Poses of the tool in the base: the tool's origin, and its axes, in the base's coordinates. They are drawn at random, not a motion.
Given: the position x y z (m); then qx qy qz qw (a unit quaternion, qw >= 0).
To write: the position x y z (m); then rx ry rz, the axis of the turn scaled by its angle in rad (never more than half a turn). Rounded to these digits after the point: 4 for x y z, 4 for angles.
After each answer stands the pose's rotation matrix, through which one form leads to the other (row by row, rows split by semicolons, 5 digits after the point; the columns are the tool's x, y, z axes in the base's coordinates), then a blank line. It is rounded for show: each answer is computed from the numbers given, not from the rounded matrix.
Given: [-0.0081 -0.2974 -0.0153 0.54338 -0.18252 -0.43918 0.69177]
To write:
[-0.0081 -0.2974 -0.0153 1.2143 -0.4079 -0.9814]
0.54761 0.40927 -0.72981; -0.80598 0.02372 -0.59147; -0.22476 0.91211 0.34285

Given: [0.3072 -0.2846 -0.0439 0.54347 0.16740 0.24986 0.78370]
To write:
[0.3072 -0.2846 -0.0439 1.1728 0.3612 0.5392]
0.81909 -0.20968 0.53397; 0.57359 0.28442 -0.76818; 0.00920 0.93549 0.35323

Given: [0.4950 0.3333 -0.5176 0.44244 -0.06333 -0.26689 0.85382]
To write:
[0.4950 0.3333 -0.5176 0.9307 -0.1332 -0.5614]
0.84952 0.39971 -0.34431; -0.51179 0.46603 -0.72172; -0.12802 0.78933 0.60047

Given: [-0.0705 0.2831 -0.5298 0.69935 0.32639 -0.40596 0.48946]
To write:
[-0.0705 0.2831 -0.5298 1.6991 0.7930 -0.9863]
0.45733 0.85393 -0.24831; 0.05912 -0.30779 -0.94961; -0.88733 0.41961 -0.19125

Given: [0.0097 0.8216 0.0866 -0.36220 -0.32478 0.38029 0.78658]
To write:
[0.0097 0.8216 0.0866 -0.7808 -0.7001 0.8198]
0.49979 -0.36299 -0.78641; 0.83353 0.44838 0.32278; 0.23545 -0.81682 0.52666

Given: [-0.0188 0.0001 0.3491 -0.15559 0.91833 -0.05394 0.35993]
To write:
[-0.0188 0.0001 0.3491 -0.4011 2.3674 -0.1391]
-0.69248 -0.24694 0.67786; -0.32460 0.94576 0.01293; -0.64429 -0.21107 -0.73508

